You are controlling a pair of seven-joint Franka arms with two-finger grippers.
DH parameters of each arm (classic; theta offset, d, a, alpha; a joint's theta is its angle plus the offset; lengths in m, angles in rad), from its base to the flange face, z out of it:
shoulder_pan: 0 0.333 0 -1.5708
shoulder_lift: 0 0 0 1.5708
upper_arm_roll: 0 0.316 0.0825 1.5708
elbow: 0 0 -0.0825 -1.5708
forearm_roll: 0 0.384 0 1.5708
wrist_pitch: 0 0 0.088 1.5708
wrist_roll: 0 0.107 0 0
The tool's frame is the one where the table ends.
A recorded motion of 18 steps. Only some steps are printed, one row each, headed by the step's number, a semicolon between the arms.
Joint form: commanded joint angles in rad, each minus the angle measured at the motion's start. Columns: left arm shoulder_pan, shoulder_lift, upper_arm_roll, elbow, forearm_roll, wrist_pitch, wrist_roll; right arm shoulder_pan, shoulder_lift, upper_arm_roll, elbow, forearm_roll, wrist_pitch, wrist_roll.
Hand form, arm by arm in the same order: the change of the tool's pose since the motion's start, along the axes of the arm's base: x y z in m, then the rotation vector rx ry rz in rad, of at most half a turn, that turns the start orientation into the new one. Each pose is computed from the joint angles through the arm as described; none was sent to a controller.
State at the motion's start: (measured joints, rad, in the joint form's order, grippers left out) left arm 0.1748 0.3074 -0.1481 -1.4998 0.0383 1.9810 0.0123; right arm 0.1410 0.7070 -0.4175 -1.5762 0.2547 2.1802 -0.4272
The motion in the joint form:
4: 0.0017 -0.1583 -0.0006 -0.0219 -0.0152 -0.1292 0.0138; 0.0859 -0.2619 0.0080 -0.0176 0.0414 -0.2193 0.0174
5: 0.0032 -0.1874 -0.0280 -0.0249 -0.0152 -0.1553 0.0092; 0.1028 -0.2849 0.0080 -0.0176 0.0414 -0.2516 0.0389
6: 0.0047 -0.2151 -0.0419 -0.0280 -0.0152 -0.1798 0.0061; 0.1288 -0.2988 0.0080 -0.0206 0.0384 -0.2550 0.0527
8: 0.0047 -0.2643 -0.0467 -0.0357 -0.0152 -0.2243 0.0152; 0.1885 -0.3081 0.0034 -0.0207 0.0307 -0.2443 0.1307
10: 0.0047 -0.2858 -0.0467 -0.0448 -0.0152 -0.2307 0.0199; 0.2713 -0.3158 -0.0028 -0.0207 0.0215 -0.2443 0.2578
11: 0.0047 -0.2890 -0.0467 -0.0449 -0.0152 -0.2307 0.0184; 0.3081 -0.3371 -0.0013 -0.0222 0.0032 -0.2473 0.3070
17: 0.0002 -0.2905 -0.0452 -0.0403 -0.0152 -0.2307 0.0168; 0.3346 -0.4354 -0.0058 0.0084 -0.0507 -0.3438 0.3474
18: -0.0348 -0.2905 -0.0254 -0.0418 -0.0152 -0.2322 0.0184; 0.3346 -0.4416 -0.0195 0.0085 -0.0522 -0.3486 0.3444
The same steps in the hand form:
4: -0.0470 -0.0071 0.0773 0.0110 -0.0052 -0.0111; -0.0135 0.0718 0.1422 0.1553 -0.0407 0.0535
5: -0.0567 -0.0234 0.0912 0.0112 -0.0055 -0.0323; -0.0172 0.0839 0.1541 0.1688 -0.0301 0.0512
6: -0.0665 -0.0319 0.1039 0.0142 -0.0055 -0.0415; -0.0179 0.1006 0.1611 0.1706 -0.0341 0.0650
8: -0.0848 -0.0372 0.1242 0.0249 -0.0016 -0.0549; -0.0164 0.1365 0.1681 0.1607 -0.0453 0.0458
10: -0.0919 -0.0384 0.1314 0.0299 -0.0071 -0.0595; -0.0188 0.1869 0.1734 0.1506 -0.0427 -0.0003
11: -0.0929 -0.0385 0.1331 0.0303 -0.0101 -0.0579; -0.0235 0.2099 0.1855 0.1428 -0.0525 -0.0034
17: -0.0934 -0.0404 0.1362 0.0304 -0.0162 -0.0593; -0.0430 0.2176 0.2516 0.1374 -0.0718 0.0090
18: -0.0937 -0.0492 0.1353 0.0309 -0.0134 -0.0761; -0.0437 0.2092 0.2558 0.1351 -0.0753 -0.0002

